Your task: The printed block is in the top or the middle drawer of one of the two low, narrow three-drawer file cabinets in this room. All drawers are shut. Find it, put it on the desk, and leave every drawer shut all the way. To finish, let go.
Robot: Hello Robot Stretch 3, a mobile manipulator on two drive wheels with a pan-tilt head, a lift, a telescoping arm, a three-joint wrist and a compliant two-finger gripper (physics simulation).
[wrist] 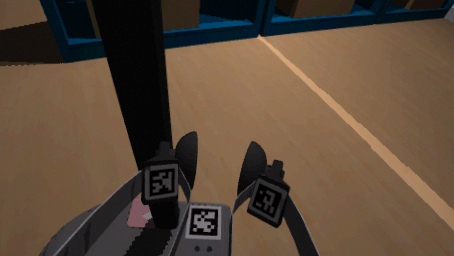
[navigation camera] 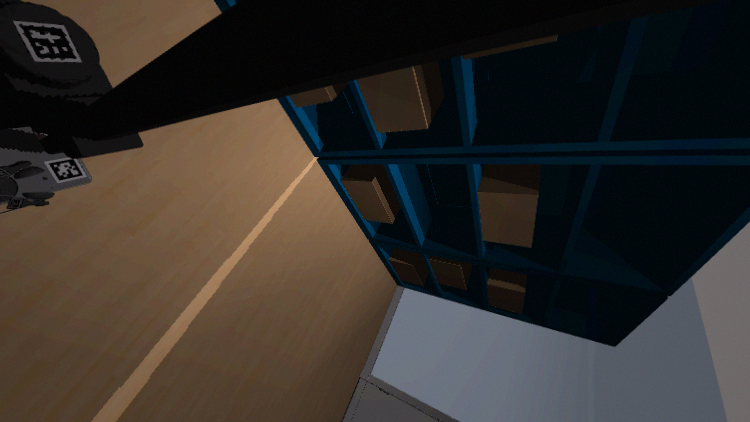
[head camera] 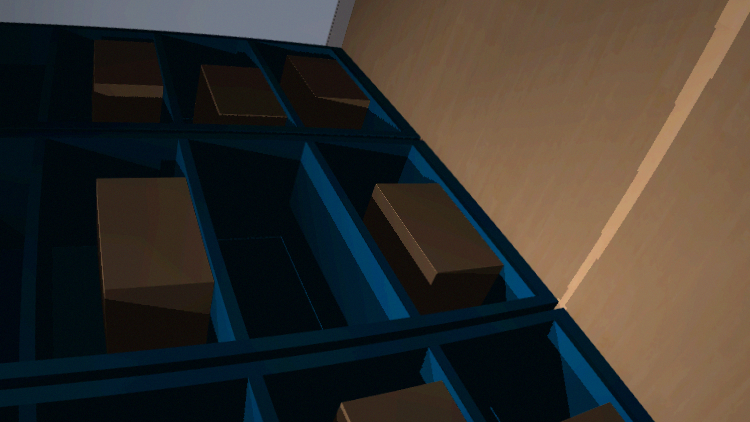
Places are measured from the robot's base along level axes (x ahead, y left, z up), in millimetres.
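Pixels of known places: gripper, fingertip midpoint: [wrist: 221, 155] [navigation camera: 46, 181].
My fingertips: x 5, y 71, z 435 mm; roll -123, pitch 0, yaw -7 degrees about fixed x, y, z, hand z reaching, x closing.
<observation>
Behind a point stands the place of what it marks.
My gripper [wrist: 221, 155] @(x 5, y 71, z 435 mm) is open and empty in the wrist view, its two dark fingertips apart above the wooden floor. The printed block, the low three-drawer file cabinets, their drawers and the desk do not show in the head, navigation or wrist view.
A blue shelf rack [head camera: 222, 262] [navigation camera: 469, 94] @(x -22, y 1146, z 991 mm) [wrist: 217, 41] @(x 7, y 1093, z 5 mm) with brown boxes [head camera: 152, 230] @(x 638, y 1412, z 1121 mm) [navigation camera: 508, 217] @(x 621, y 1404, z 1138 mm) [wrist: 322, 6] in several bays stands on the wooden floor [head camera: 524, 131] @(x 789, y 1090, z 0 mm) [navigation camera: 173, 209] @(x 236, y 359, z 1 mm) [wrist: 310, 150] @(x 326, y 440, z 0 mm). A pale floor line [head camera: 629, 196] @(x 416, y 829, z 0 mm) [navigation camera: 209, 288] @(x 640, y 347, z 0 mm) [wrist: 350, 122] @(x 520, y 588, z 0 mm) runs up to it. A wall [head camera: 173, 15] @(x 1966, y 1931, z 901 mm) [navigation camera: 472, 356] @(x 2117, y 1609, z 928 mm) stands beyond.
</observation>
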